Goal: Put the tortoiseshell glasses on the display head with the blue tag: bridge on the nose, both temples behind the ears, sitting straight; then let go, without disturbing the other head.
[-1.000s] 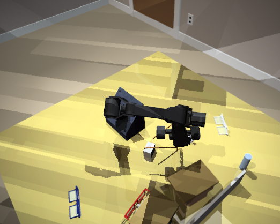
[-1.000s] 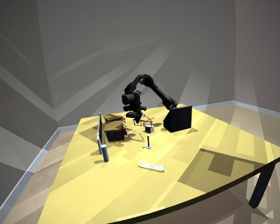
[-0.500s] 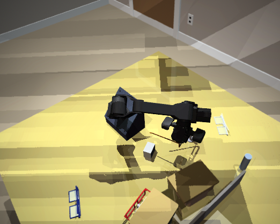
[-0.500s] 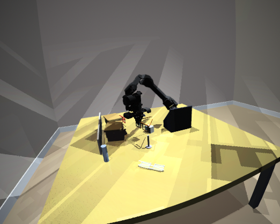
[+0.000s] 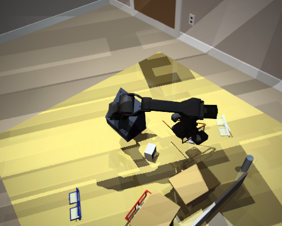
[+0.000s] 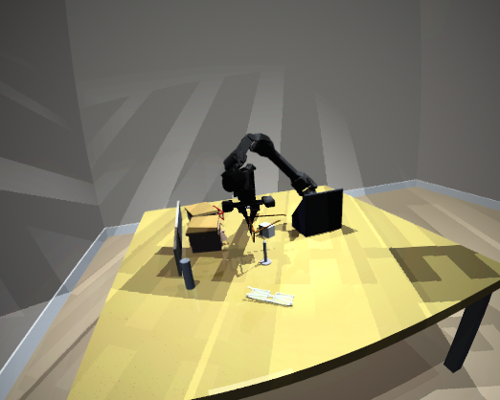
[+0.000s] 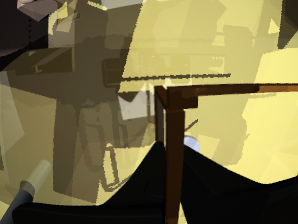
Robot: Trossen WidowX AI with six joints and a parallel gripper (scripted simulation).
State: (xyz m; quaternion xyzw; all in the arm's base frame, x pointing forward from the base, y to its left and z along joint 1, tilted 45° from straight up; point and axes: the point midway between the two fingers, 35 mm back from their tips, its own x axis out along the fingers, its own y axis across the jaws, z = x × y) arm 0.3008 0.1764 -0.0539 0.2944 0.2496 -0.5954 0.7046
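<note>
The post lies 40 mm behind my gripper tip, 70 mm to the left of it and 100 mm below it. From my gripper tip the other things lie so: display head: 150 mm ahead, 110 mm to the right, 60 mm below; then white cube: 90 mm behind, 150 mm to the right, 90 mm below; then long panel: 300 mm ahead, 200 mm to the right, 70 mm below.
</note>
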